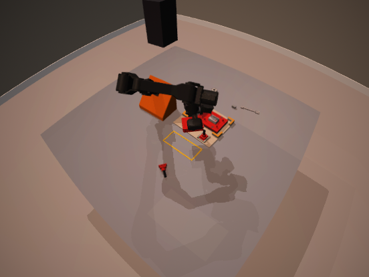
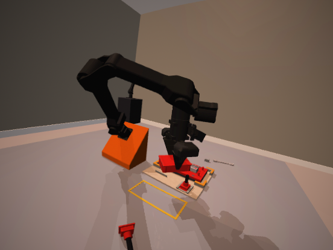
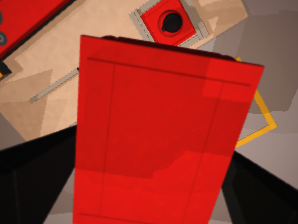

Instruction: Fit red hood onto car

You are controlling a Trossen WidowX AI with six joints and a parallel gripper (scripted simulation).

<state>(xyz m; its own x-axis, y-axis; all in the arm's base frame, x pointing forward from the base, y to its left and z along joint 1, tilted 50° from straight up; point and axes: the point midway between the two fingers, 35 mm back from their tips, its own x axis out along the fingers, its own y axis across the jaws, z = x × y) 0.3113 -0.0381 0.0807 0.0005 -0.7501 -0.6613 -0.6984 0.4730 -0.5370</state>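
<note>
Right now the grey engine block is 16 cm to the left of my gripper tip, 9 cm below it and 3 cm ahead of it. The rest, counted from my gripper tip: red hood 1 cm above; small wheel 39 cm to the left, 11 cm behind, 10 cm below; thin metal rod 38 cm to the left, 15 cm ahead, 11 cm below.
</note>
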